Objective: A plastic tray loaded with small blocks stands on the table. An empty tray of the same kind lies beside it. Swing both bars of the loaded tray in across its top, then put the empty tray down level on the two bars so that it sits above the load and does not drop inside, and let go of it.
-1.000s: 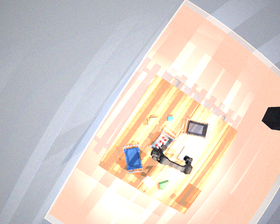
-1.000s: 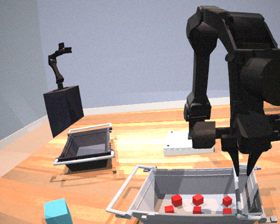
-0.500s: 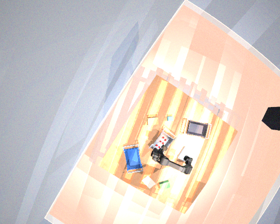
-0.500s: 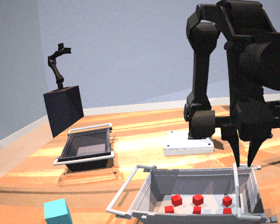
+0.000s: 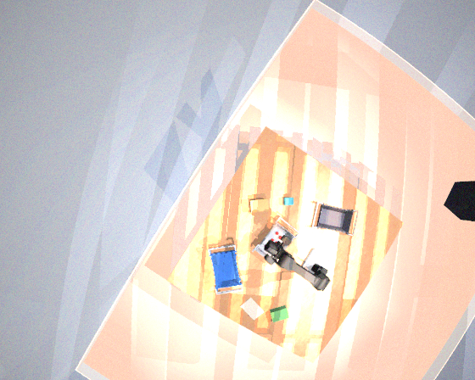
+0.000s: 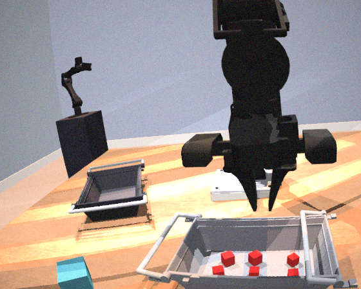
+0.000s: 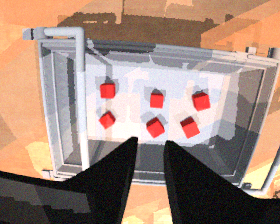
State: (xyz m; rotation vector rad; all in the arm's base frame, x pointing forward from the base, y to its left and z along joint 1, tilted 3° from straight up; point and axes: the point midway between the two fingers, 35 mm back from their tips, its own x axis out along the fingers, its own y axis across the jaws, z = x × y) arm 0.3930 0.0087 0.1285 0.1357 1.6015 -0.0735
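The dark tray is 280 mm behind my gripper tip, 370 mm to the right of it and 80 mm below it. Round my gripper tip: cyan cube (60 mm ahead, 290 mm to the right, 110 mm below); then white flat piece (170 mm behind, 490 mm to the left, 130 mm below); then tan block (210 mm ahead, 160 mm to the right, 100 mm below).
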